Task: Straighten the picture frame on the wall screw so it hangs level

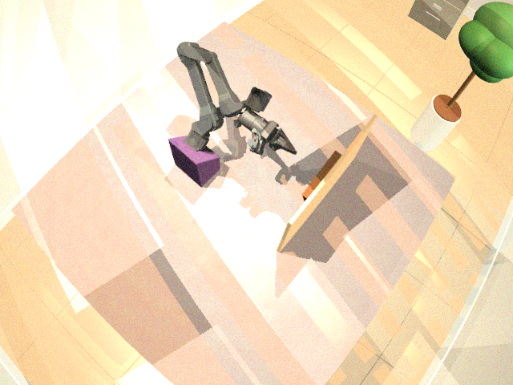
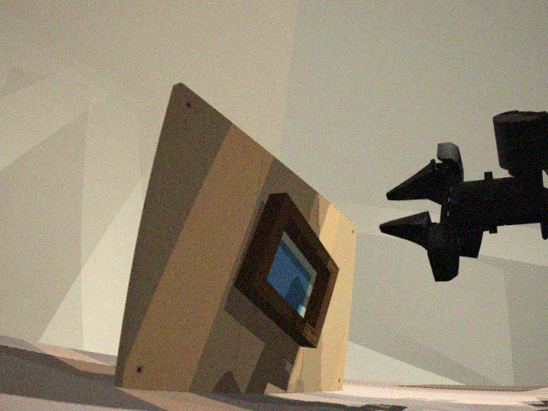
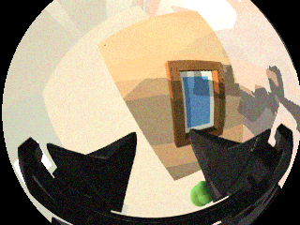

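Now: gripper tip 110 mm short of the picture frame, 90 mm above it and 20 mm to the right of it. The rest, counted from my gripper tip: wall panel: 120 mm ahead, 90 mm below, 20 mm to the left.
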